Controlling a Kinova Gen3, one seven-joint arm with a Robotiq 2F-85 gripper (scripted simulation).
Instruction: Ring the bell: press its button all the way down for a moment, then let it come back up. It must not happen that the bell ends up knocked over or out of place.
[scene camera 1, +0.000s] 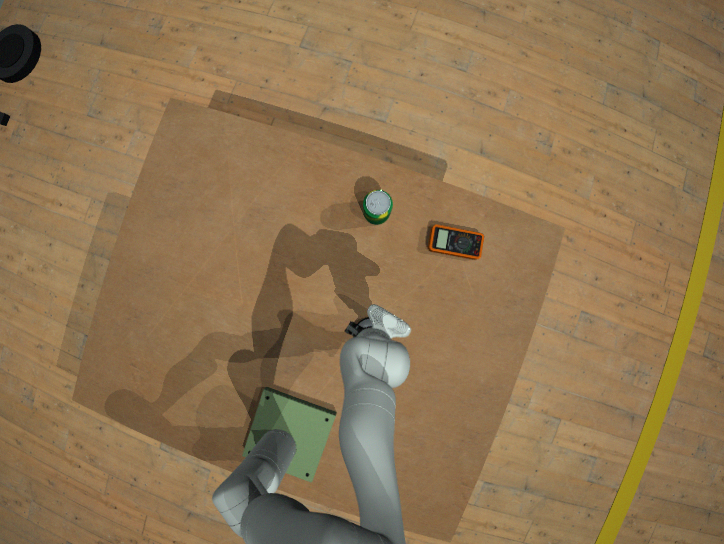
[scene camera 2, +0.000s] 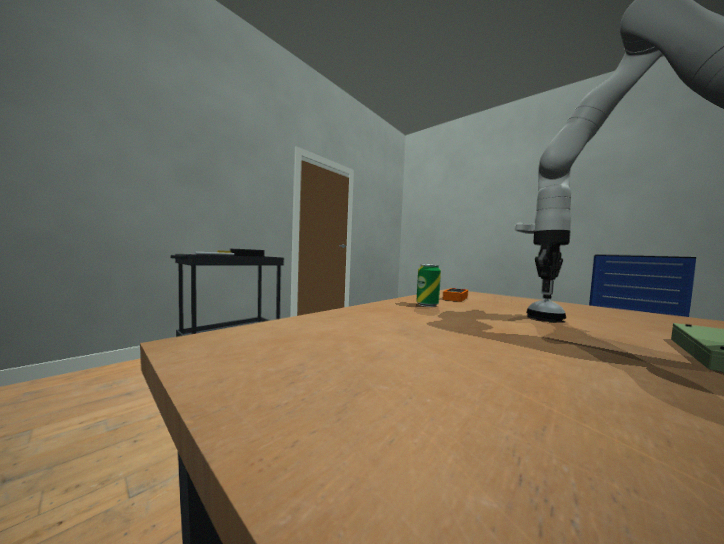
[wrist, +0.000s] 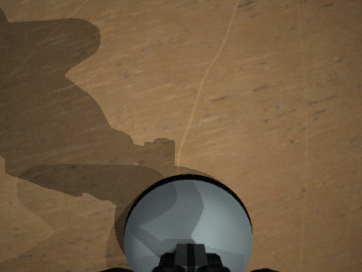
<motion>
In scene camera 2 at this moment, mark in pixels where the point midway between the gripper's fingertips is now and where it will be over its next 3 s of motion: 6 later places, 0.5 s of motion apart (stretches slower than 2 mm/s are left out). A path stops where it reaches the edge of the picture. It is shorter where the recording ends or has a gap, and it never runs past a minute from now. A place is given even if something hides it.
My gripper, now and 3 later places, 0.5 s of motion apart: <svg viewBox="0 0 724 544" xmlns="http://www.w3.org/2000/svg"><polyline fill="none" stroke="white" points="546,294 547,286 548,272 548,268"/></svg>
</motion>
